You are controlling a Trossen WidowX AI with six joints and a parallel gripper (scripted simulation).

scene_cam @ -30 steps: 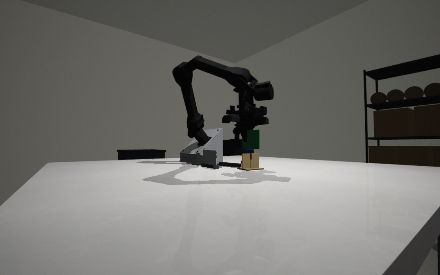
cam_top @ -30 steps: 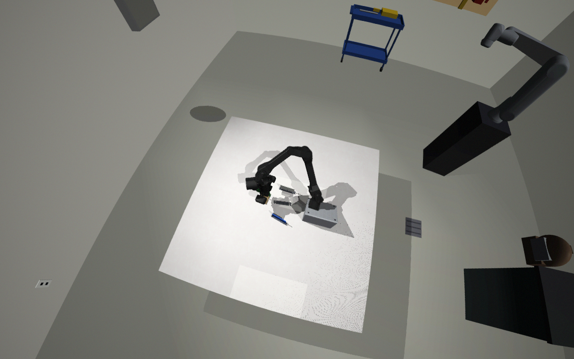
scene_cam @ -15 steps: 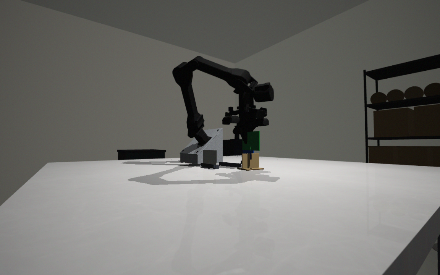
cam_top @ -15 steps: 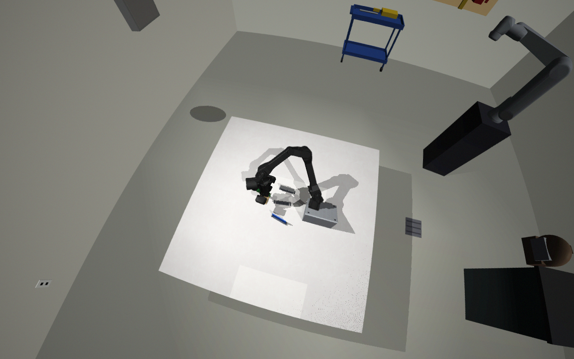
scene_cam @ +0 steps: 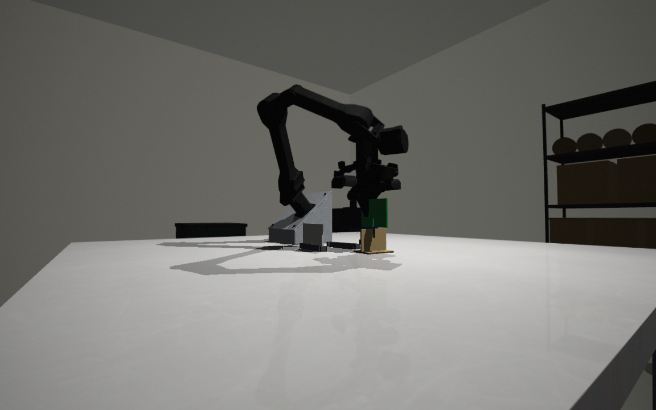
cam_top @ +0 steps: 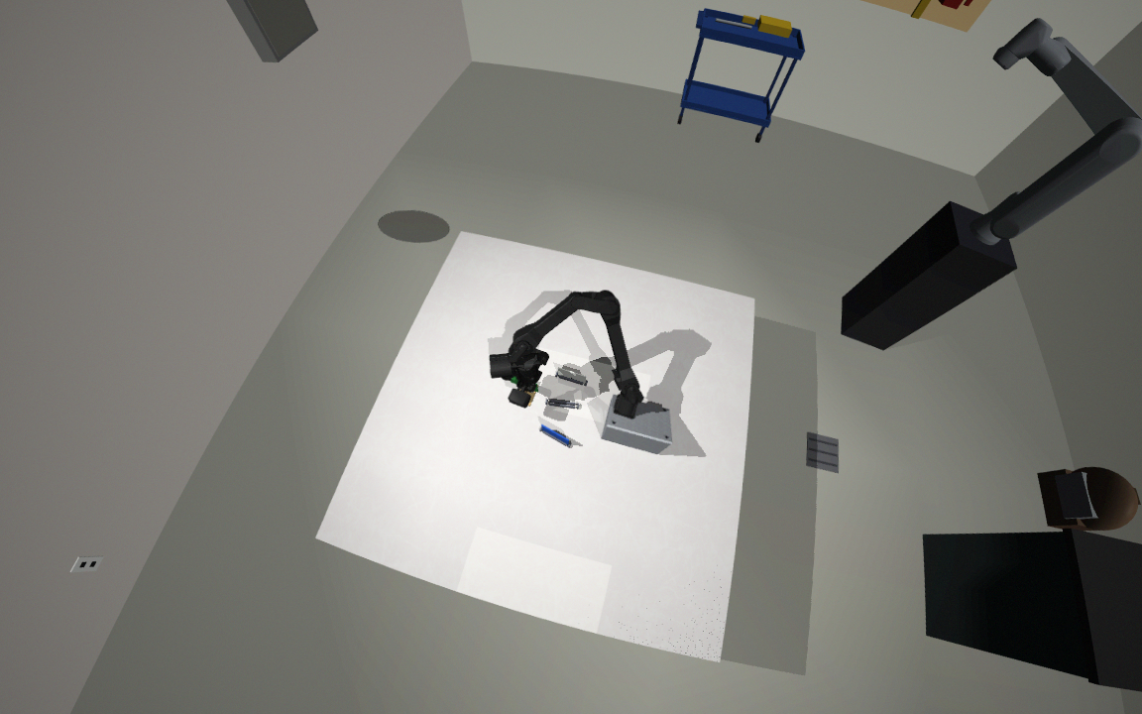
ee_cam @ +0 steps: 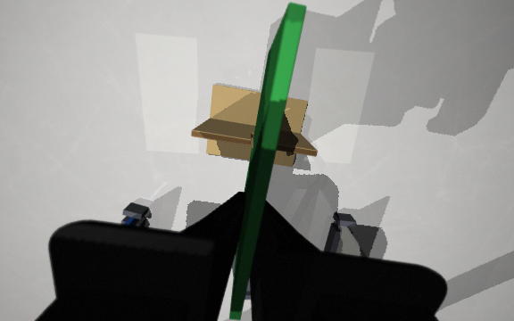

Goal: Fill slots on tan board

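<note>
Right now my gripper tip is 2 cm short of the tan board and 6 cm above it. Also, from my gripper tip: green board 3 cm ahead; then blue board 13 cm behind, 11 cm to the left, 6 cm below.
</note>
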